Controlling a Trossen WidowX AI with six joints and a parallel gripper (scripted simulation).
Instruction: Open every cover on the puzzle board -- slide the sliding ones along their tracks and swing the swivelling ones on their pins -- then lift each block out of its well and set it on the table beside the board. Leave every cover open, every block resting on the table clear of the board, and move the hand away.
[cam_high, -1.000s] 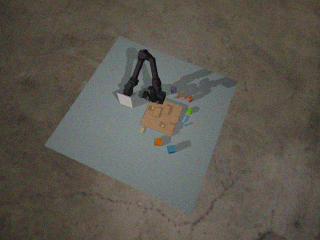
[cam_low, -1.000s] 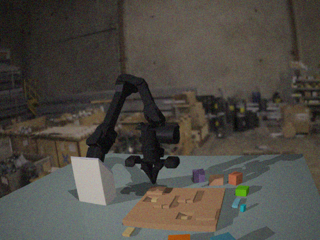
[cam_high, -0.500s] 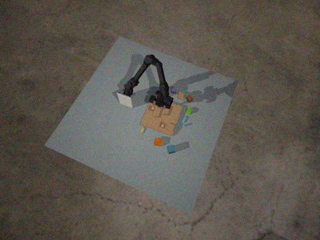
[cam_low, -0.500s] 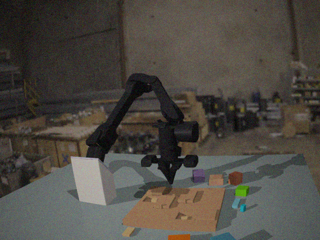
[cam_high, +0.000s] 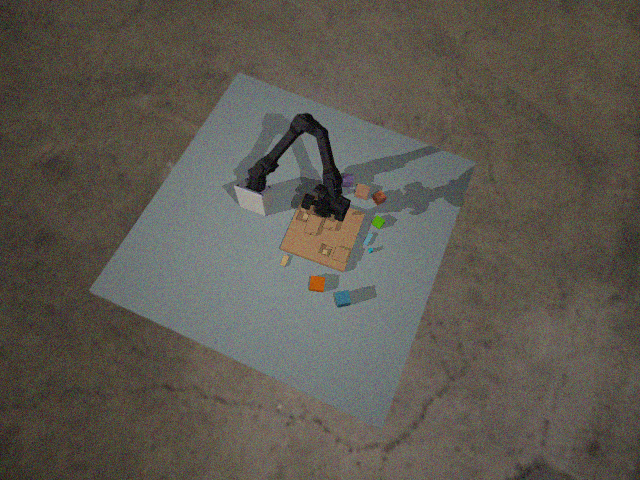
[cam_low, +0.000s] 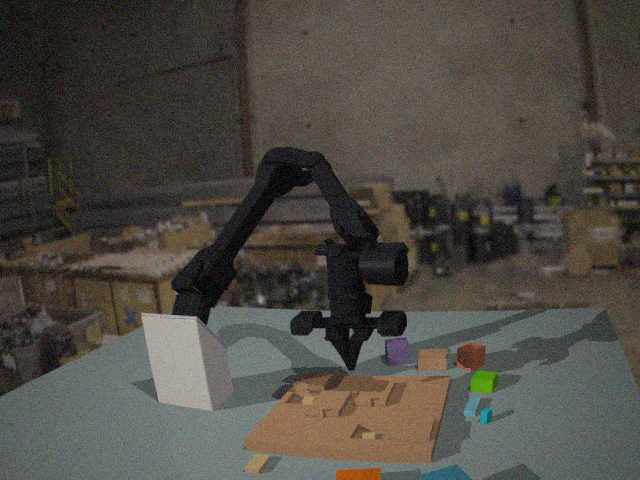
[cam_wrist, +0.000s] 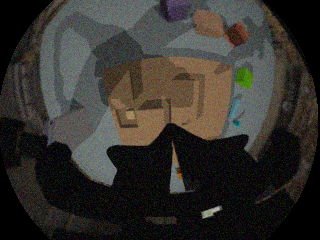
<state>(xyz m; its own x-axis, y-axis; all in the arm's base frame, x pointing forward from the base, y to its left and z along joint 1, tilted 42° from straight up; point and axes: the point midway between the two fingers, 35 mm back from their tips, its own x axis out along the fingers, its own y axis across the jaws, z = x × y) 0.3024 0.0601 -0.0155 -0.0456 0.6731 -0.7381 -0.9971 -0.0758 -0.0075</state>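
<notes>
My gripper tip is now 2 cm short of the tan puzzle board, 3 cm to the left of it and 6 cm above it. Round my gripper tip: purple block 2 cm ahead, 25 cm to the left, 6 cm below; peach block 10 cm ahead, 22 cm to the left, 7 cm below; light blue bar 21 cm ahead, 2 cm to the left, 8 cm below.
</notes>
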